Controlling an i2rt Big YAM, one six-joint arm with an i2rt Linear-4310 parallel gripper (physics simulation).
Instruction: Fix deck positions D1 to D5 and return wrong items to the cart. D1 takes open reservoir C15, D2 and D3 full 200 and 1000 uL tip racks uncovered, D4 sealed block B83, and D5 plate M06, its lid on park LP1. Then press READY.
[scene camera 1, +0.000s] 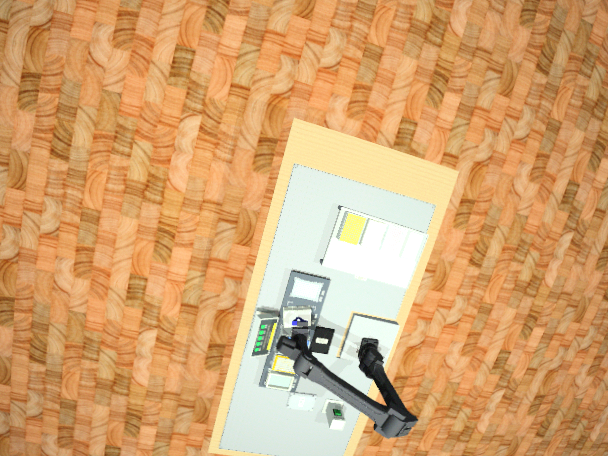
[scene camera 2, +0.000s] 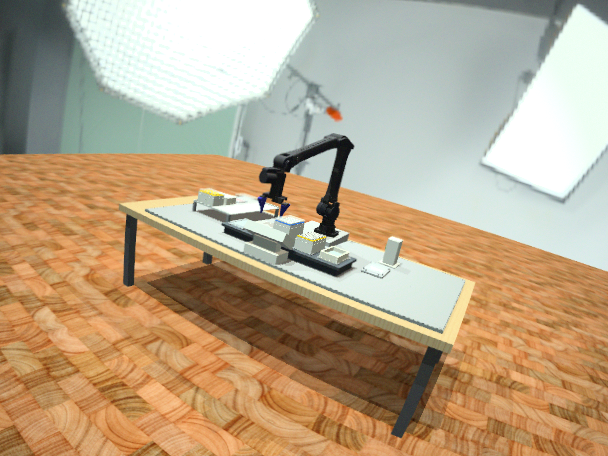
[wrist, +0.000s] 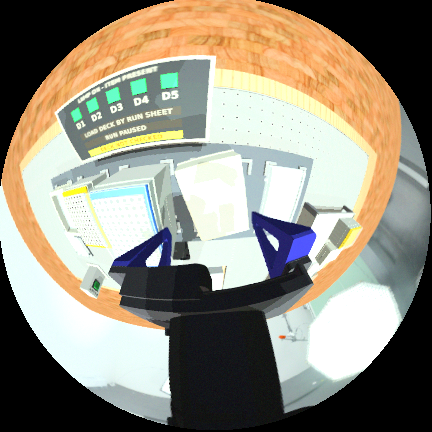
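Seen in the pictures: gripper, fingertip midpoint: (scene camera 1: 297, 326) (scene camera 2: 270, 215) (wrist: 209, 223); arm's base at its link origin: (scene camera 1: 367, 348) (scene camera 2: 326, 232).
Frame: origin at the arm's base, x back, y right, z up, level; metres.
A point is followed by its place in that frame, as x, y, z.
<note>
My gripper (scene camera 1: 300, 322) {-0.410, 0.141, 0.109} (scene camera 2: 273, 212) {-0.410, 0.141, 0.109} (wrist: 209, 223) {-0.410, 0.141, 0.109} is open and empty, its blue fingers above the near side of D4. A white block (scene camera 1: 290, 315) {-0.443, 0.169, 0.064} (wrist: 215, 195) {-0.421, 0.154, 0.063} sits skewed at D4; its label is unreadable. A white plate (scene camera 1: 307, 288) {-0.383, 0.299, 0.032} (wrist: 284, 192) {-0.402, 0.288, 0.032} lies at D5. The blue-edged tip rack (scene camera 2: 290, 222) {-0.462, 0.012, 0.121} (wrist: 122, 210) {-0.446, 0.056, 0.122}, the yellow-edged tip rack (scene camera 1: 284, 364) {-0.429, -0.078, 0.083} (scene camera 2: 311, 243) {-0.483, -0.112, 0.067} (wrist: 82, 215) {-0.431, -0.071, 0.083} and an open reservoir (scene camera 1: 280, 381) {-0.423, -0.215, 0.031} (scene camera 2: 335, 255) {-0.415, -0.206, 0.028} stand along the deck's other end. The panel (wrist: 195, 105) {-0.533, 0.138, 0.083} shows green lamps D1 to D5 and RUN PAUSED. The READY button (scene camera 1: 337, 412) {-0.097, -0.360, 0.055} (wrist: 96, 285) {-0.097, -0.358, 0.053} is green.
The cart (scene camera 1: 370, 260) {-0.114, 0.476, 0.031} (scene camera 2: 250, 209) {-0.121, 0.425, 0.031} bears a yellow rack (scene camera 1: 353, 228) {-0.252, 0.623, 0.102} (scene camera 2: 211, 196) {-0.301, 0.578, 0.084} and pale items. A black box (scene camera 1: 320, 347) {-0.244, -0.032, -0.021} with a white label stands beside the deck. A flat pale piece (scene camera 1: 301, 401) {-0.283, -0.362, -0.011} (scene camera 2: 376, 270) {-0.318, -0.381, -0.011} lies past the reservoir. The tall blue-edged rack is close beside the block.
</note>
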